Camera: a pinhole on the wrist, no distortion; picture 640 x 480 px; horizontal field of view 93.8 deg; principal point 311.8 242.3 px. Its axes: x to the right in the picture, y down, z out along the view. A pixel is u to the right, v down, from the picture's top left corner.
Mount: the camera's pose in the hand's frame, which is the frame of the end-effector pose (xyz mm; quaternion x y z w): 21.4 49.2 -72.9 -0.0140 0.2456 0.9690 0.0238
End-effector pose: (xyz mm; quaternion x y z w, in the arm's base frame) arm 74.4 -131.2 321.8 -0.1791 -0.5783 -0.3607 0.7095
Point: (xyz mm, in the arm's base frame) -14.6 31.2 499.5
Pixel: 197.5 367.1
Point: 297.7 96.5 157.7
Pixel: outside the picture
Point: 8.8 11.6 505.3
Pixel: 172.4 356.6
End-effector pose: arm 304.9 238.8 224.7 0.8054 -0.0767 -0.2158 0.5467
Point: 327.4 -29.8 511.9
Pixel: 298.4 73.0
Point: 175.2 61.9 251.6
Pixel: 396.4 368.4
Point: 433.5 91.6 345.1
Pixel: 90.6 100.5
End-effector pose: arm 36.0 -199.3 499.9 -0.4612 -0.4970 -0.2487 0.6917
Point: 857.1 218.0 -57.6
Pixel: outside the picture
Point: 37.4 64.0 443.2
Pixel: 345.3 304.0
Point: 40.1 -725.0 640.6
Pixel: behind the camera
